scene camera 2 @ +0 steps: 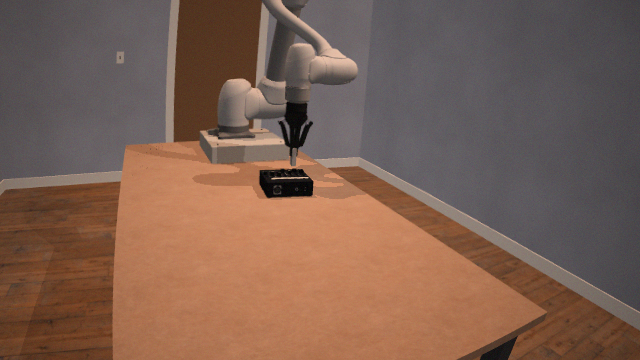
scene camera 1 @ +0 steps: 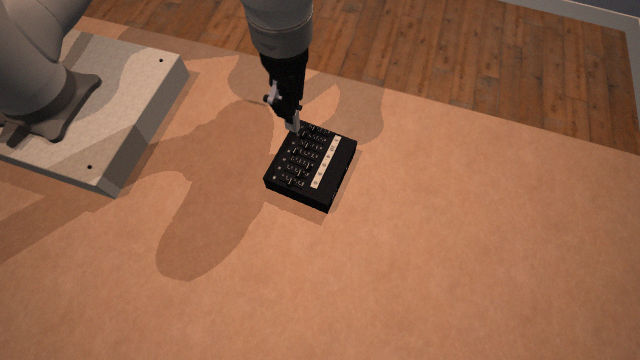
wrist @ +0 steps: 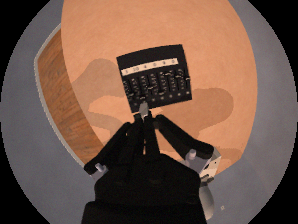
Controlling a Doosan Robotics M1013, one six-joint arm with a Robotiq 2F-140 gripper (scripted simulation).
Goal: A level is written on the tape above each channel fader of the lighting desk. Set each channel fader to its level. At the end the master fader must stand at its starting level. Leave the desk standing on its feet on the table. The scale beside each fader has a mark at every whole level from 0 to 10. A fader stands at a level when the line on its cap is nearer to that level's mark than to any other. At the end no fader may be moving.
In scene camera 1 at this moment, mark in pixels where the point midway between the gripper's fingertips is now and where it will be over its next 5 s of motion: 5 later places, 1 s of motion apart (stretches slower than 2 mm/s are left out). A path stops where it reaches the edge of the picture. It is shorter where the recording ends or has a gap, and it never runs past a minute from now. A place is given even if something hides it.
The gripper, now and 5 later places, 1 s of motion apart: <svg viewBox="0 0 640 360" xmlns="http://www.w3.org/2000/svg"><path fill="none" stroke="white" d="M292 128L293 131L296 132L301 134L308 137L313 139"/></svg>
